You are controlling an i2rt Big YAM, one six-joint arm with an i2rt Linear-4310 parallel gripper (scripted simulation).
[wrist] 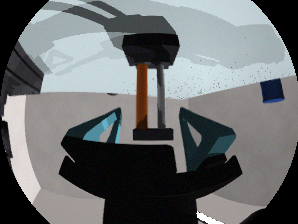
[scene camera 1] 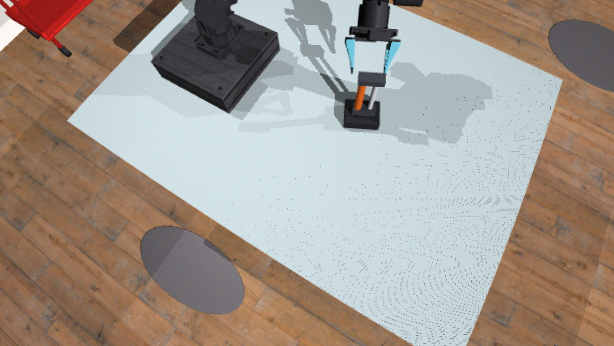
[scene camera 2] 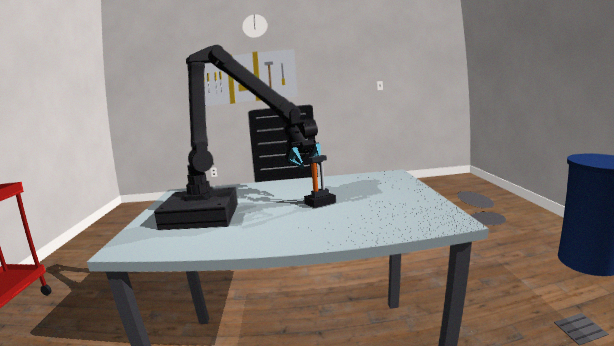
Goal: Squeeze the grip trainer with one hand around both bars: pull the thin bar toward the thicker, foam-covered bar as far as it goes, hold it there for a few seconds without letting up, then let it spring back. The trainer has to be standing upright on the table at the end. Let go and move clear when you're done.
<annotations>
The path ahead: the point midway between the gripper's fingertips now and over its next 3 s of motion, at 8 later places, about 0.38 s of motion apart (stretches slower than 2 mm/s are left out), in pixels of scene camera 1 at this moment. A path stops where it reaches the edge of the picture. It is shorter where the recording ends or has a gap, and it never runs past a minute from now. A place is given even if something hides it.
My gripper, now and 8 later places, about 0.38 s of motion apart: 368, 75; 367, 84; 366, 92; 366, 96; 366, 98; 365, 98; 366, 98; 365, 95; 366, 84
</annotations>
